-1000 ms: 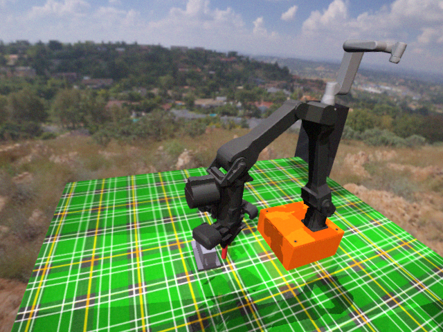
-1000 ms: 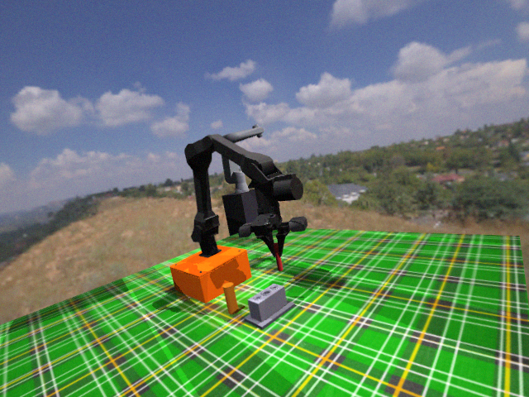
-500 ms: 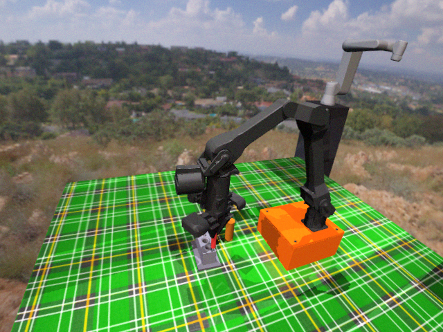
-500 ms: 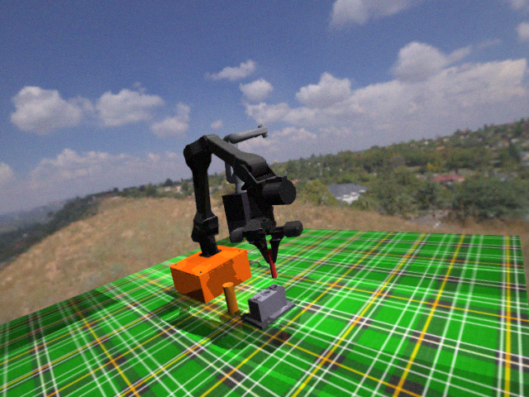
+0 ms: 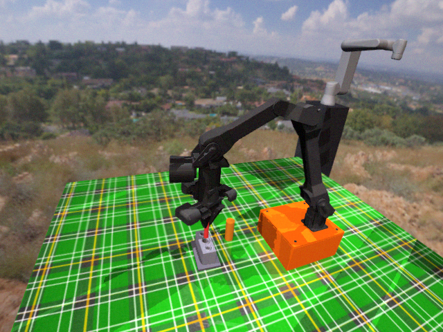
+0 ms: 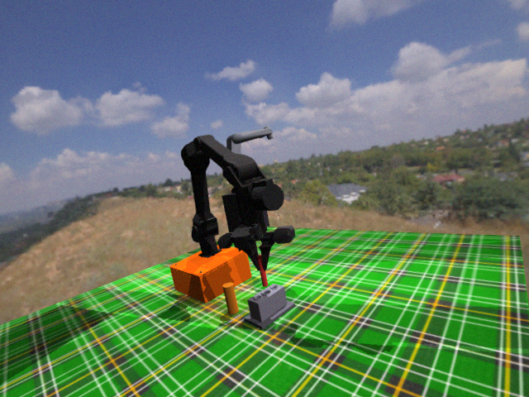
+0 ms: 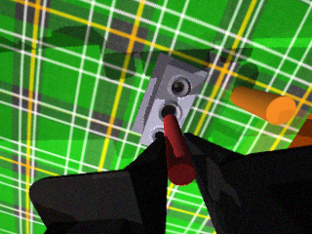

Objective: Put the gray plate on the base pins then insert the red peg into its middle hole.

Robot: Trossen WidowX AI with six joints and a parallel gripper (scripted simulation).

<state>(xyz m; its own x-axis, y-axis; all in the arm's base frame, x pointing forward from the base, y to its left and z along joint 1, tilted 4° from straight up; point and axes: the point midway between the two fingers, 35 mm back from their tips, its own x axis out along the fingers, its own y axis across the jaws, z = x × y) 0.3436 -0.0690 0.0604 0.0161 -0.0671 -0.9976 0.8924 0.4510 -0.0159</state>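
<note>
The red peg lies right at my gripper tip. Also, from my gripper tip: dark gray base (110 mm below); then gray plate (70 mm below); then short brown post (100 mm behind, 80 mm below, 40 mm to the right).
</note>
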